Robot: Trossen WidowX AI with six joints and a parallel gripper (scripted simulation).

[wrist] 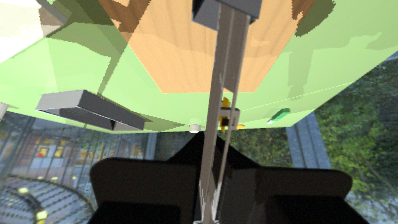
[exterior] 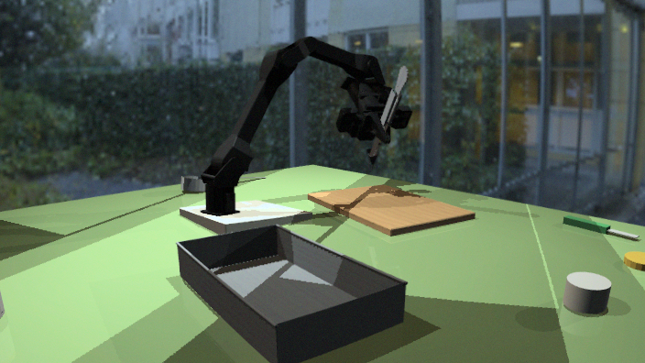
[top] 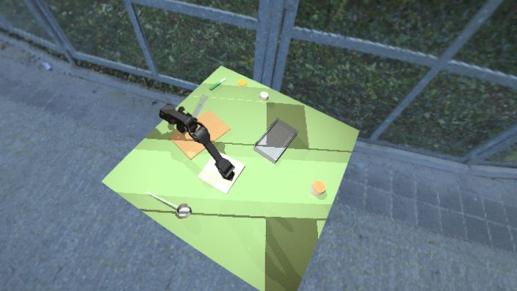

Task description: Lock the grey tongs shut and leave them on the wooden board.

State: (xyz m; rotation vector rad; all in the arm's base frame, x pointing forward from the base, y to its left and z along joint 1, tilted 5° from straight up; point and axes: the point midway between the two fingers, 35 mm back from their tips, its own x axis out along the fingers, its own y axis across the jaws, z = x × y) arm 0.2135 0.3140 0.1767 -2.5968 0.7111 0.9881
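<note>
Now: gripper tip 40 mm past the yellow lock piece and 30 mm to the right of it. From my gripper tip the other things lie so: wooden board: 150 mm below; dark roasting tin: 520 mm to the right, 130 mm below, 130 mm ahead; green-handled tool: 510 mm ahead, 150 mm below, 80 mm to the left.
</note>
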